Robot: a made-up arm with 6 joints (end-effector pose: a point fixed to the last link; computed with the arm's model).
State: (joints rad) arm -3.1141 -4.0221 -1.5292 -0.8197 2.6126 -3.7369
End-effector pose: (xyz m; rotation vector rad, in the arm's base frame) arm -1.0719 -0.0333 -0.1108 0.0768 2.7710 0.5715
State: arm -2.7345 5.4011 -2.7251 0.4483 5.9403 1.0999
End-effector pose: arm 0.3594 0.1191 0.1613 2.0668 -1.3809 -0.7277
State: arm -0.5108 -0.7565 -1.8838 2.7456 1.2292 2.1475
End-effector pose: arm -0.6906 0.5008 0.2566 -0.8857 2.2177 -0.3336
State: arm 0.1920 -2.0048 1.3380 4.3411 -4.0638 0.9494
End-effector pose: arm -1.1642 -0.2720 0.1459 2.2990 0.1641 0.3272
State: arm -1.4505 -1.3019 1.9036 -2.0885 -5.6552 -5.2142
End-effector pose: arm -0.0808 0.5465 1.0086 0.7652 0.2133 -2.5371
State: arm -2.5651 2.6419 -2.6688 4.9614 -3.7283 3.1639
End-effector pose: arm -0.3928 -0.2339 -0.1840 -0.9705 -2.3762 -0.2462
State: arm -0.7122 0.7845 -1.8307 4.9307 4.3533 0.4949
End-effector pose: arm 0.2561 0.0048 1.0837 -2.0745 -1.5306 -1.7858
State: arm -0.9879 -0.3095 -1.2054 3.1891 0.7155 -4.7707
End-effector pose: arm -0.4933 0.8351 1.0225 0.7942 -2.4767 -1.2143
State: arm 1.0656 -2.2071 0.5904 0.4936 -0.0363 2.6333
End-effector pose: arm -0.7535 -1.2598 -0.4249 1.6260 0.9930 -1.5164
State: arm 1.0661 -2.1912 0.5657 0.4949 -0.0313 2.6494
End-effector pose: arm -0.7572 -1.2675 -0.4184 1.6358 0.9775 -1.5032
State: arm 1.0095 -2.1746 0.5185 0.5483 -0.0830 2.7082
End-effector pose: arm -0.8281 -1.2301 -0.4329 1.7502 0.8814 -1.3952
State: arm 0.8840 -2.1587 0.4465 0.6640 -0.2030 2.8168
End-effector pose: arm -0.9671 -1.1231 -0.4710 1.9500 0.6533 -1.1689
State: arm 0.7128 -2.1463 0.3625 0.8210 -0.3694 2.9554
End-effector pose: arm -1.1230 -0.9477 -0.5206 2.1182 0.2957 -0.8601
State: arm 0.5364 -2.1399 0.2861 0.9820 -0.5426 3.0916
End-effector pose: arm -1.2420 -0.7432 -0.5649 2.1592 -0.0939 -0.5503
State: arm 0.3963 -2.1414 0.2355 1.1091 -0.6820 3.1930
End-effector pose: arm -1.3055 -0.5697 -0.5956 2.0997 -0.3861 -0.3205
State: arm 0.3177 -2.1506 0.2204 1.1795 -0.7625 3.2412
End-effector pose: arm -1.3271 -0.4694 -0.6136 2.0354 -0.5255 -0.2059
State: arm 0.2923 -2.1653 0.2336 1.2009 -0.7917 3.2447
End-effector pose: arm -1.3278 -0.4356 -0.6244 2.0128 -0.5497 -0.1802
